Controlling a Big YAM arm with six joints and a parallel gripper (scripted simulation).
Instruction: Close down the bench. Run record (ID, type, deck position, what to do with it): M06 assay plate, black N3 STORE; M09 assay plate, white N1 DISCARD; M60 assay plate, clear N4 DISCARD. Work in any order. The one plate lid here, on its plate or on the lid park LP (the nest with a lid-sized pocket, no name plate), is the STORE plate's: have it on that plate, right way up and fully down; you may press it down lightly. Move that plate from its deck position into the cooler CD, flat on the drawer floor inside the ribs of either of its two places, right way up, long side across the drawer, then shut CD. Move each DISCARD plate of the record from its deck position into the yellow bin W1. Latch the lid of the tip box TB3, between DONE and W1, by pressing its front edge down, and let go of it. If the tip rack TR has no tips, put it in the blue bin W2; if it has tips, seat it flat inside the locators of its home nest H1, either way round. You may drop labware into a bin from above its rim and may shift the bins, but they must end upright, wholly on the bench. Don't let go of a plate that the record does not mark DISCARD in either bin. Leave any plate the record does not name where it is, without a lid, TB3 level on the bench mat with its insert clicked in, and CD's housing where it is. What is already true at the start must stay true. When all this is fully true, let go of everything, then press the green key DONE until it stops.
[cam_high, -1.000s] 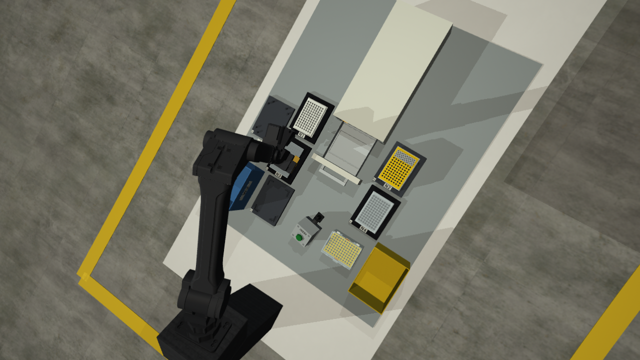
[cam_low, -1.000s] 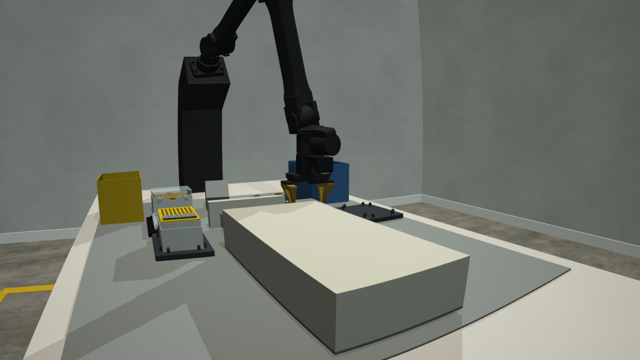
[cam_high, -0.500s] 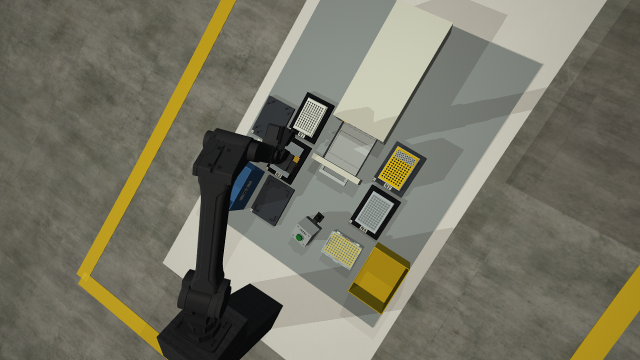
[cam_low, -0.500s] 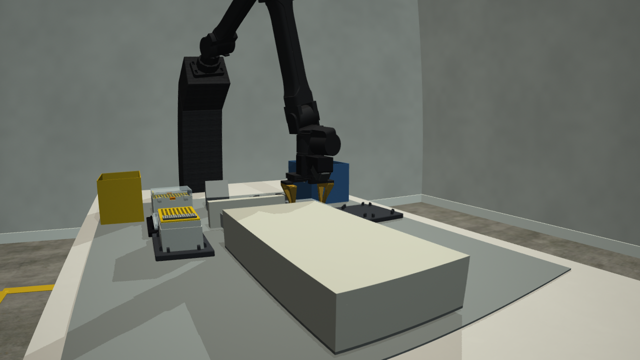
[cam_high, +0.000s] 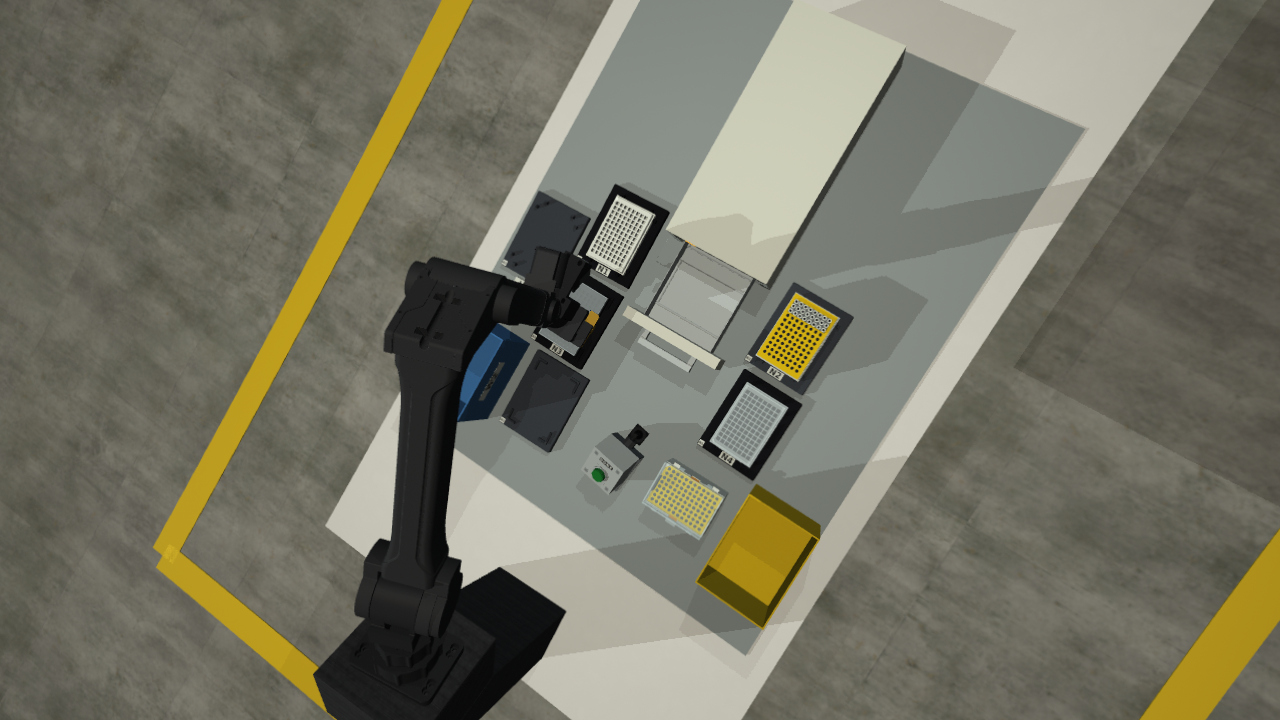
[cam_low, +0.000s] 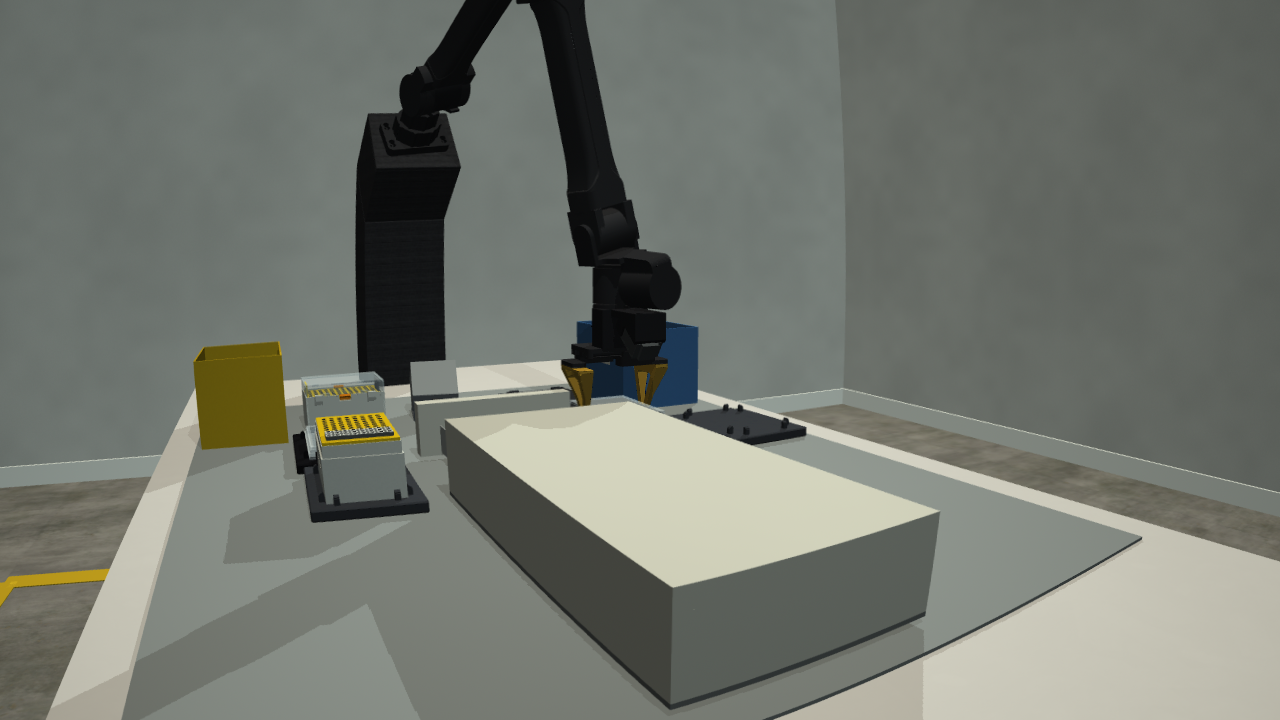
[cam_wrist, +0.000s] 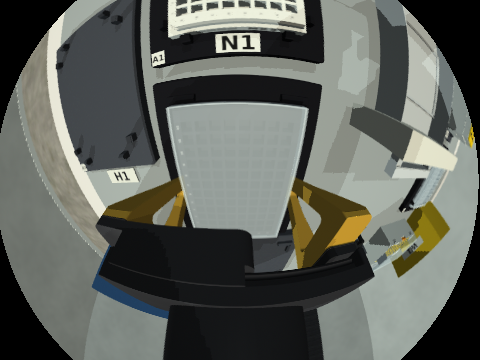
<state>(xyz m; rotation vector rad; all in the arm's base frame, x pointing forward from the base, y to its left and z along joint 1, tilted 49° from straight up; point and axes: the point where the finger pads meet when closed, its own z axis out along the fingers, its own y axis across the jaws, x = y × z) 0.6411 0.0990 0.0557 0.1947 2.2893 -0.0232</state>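
The nest N3 is 2 cm below my hand. Round my hand: clear plate lid: 1 cm above; then home nest H1: 12 cm ahead, 11 cm to the left, 2 cm below; then black plate: right at my hand.
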